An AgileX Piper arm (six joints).
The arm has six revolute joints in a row. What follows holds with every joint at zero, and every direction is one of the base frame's.
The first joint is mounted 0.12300 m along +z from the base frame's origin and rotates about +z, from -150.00 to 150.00 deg.
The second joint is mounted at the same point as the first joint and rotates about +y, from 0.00 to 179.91 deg.
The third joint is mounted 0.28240 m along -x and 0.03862 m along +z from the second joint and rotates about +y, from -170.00 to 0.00 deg.
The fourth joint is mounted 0.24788 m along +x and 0.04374 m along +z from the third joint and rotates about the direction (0.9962, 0, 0.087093), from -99.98 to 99.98 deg.
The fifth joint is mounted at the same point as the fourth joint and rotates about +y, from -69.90 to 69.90 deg.
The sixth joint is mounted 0.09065 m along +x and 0.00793 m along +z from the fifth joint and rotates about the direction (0.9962, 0, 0.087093), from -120.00 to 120.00 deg.
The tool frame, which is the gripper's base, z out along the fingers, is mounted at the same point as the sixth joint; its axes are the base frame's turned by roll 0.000, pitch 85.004 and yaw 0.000 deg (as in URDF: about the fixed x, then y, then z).
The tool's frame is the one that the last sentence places.
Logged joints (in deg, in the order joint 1, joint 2, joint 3, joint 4, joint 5, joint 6), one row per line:
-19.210 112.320 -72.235 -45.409 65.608 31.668
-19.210 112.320 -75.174 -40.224 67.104 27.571
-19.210 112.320 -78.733 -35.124 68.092 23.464
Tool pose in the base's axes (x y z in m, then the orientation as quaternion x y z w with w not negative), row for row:
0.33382 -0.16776 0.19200 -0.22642 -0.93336 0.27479 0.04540
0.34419 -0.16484 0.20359 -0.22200 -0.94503 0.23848 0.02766
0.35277 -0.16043 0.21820 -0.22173 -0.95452 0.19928 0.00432
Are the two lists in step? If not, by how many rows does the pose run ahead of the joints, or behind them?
The pose runs 2 rows ahead of the joints: the pose in row i belongs to the joints in row i + 2.
